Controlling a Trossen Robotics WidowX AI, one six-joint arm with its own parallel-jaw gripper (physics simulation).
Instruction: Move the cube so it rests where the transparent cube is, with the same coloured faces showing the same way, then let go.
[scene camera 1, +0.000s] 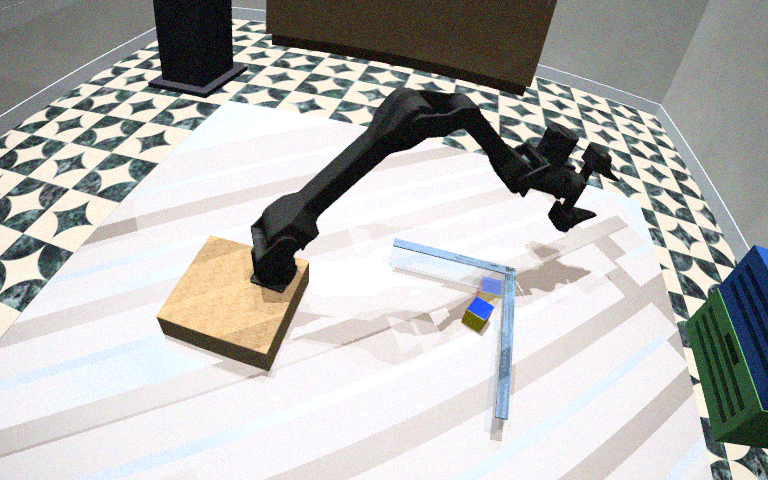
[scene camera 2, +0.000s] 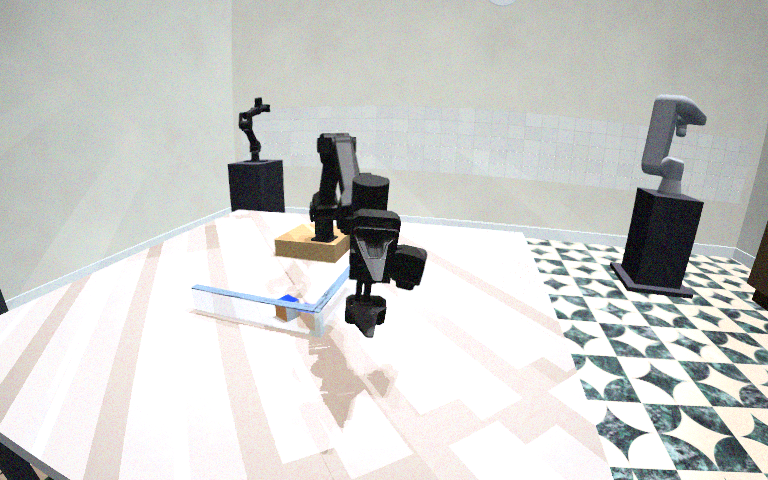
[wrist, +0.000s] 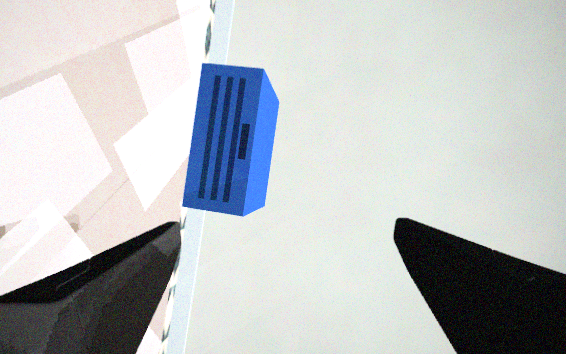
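Seen in the pictures: gripper, fingertip midpoint: (scene camera 1: 606, 197) (scene camera 2: 373, 311) (wrist: 289, 229); arm's base, origin of the base link: (scene camera 1: 273, 274) (scene camera 2: 324, 238).
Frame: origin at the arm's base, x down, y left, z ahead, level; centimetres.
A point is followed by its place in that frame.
The cube (scene camera 1: 477, 315) (scene camera 2: 285, 310) rests on the table, inside the corner of the blue-edged clear walls. Its top is blue; a yellow side shows in scene camera 1 and an orange side in scene camera 2. The transparent cube (scene camera 1: 490, 285) {y 15.0, x 1.7, z 36.6 cm}, with a pale blue top, is closer to the corner, beside the solid cube and turned differently. In scene camera 2 it shows faintly through the wall. My gripper (scene camera 1: 606, 196) {y 35.9, x -12.3, z 56.2 cm} (scene camera 2: 372, 307) {y 35.9, x -12.3, z 56.2 cm} (wrist: 289, 229) {y 35.9, x -12.3, z 56.2 cm} is open and empty, raised above the table beyond the corner, away from the cube. Neither cube shows in the wrist view.
Two clear walls with blue top edges (scene camera 1: 504, 362) {y -2.6, x -0.3, z 41.1 cm} (scene camera 2: 243, 297) {y 2.0, x -0.3, z 41.7 cm} meet in an L around the cubes. The arm stands on a wooden base block (scene camera 1: 226, 300) {y -8.4, x 0.2, z -4.8 cm} (scene camera 2: 308, 250) {y -3.0, x 2.5, z 5.0 cm}. A blue bin (scene camera 1: 750, 305) (wrist: 230, 140) and a green bin (scene camera 1: 730, 362) stand beyond the table's edge.
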